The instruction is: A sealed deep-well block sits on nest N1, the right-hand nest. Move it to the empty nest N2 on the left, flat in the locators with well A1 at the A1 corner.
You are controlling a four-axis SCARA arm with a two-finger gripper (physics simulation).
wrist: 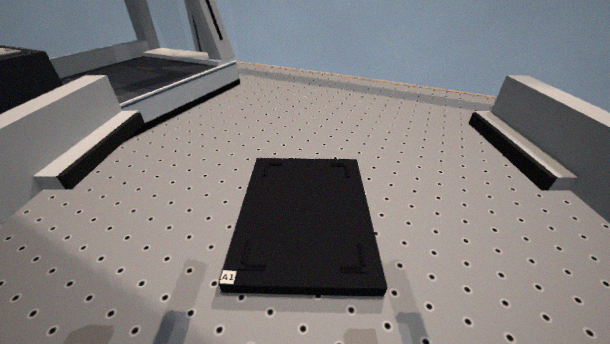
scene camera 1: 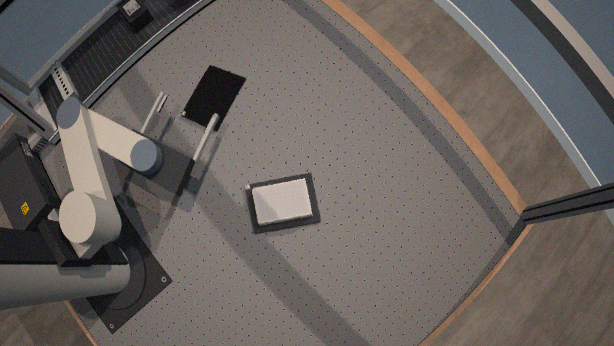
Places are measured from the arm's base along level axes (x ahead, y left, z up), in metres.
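Pixels of known places: gripper, fingertip midpoint: [wrist: 306, 98] [scene camera 1: 188, 103]; arm's base, link origin: [scene camera 1: 112, 267].
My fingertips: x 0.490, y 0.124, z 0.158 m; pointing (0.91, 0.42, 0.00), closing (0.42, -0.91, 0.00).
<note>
For each thing: its top centre in the pictures, then the offset to it from my fingertips. "pt": a spot on its surface instead. Level surfaces: height alone.
- sealed deep-well block, top centre: [scene camera 1: 281, 201] dx +0.025, dy -0.307, dz -0.091 m
- dark nest N1, top centre: [scene camera 1: 282, 203] dx +0.025, dy -0.307, dz -0.130 m
- black nest N2, top centre: [wrist: 305, 203] [scene camera 1: 212, 95] dx +0.067, dy +0.032, dz -0.130 m
- white A1 label, surface spot: [wrist: 228, 277] pt dx -0.024, dy +0.050, dz -0.133 m
- dark ribbed conveyor, surface height: dz -0.096 m
- black box, surface spot: [wrist: 25, 75] [scene camera 1: 141, 18] pt dx +0.043, dy +0.391, dz -0.047 m
- dark unit, surface spot: [scene camera 1: 25, 180] pt dx -0.560, dy +0.247, dz -0.030 m
- dark post, surface spot: [scene camera 1: 570, 204] pt dx +0.514, dy -0.812, dz +0.133 m
The sealed deep-well block [scene camera 1: 282, 201], white-topped, lies on the dark nest N1 [scene camera 1: 287, 224] in the scene view. It does not show in the wrist view. The black nest N2 [scene camera 1: 214, 92] [wrist: 305, 215] holds no block. Its corner locators and a white A1 label [wrist: 228, 277] at the near left corner show in the wrist view. My gripper [scene camera 1: 189, 105] [wrist: 306, 98] is open and empty, with its fingers wide apart. It hangs above the table by N2's near end; in the scene view one fingertip overlaps N2's lower corner.
A dark ribbed conveyor [scene camera 1: 112, 50] [wrist: 155, 75] with pale side rails runs at the upper left, with a black box [scene camera 1: 135, 15] [wrist: 25, 75] on it. A dark unit [scene camera 1: 25, 180] with a yellow warning label stands left of the arm. A dark post [scene camera 1: 570, 204] stands at the table's right corner.
</note>
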